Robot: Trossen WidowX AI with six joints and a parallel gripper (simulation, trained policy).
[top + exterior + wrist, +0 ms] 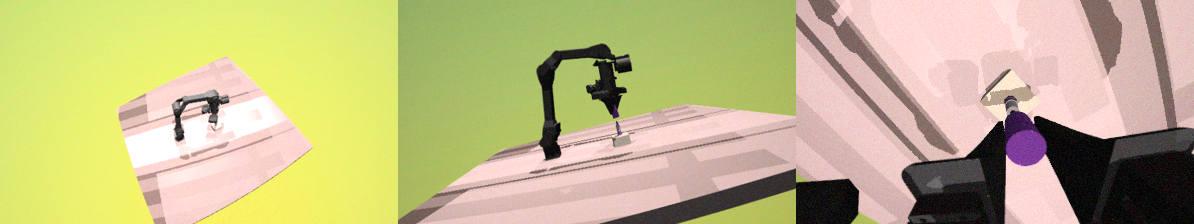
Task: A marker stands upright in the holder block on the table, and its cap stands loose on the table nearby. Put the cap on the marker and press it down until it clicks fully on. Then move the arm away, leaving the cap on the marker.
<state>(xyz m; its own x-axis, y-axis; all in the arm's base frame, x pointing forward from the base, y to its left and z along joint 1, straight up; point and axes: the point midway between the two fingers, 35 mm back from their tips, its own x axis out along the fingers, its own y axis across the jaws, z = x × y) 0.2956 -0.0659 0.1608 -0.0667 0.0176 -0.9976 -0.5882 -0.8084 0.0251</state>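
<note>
My gripper tip is 1 cm to the left of the holder block and 11 cm above it. Round my gripper tip: purple cap: 1 cm ahead, 1 cm above.
</note>
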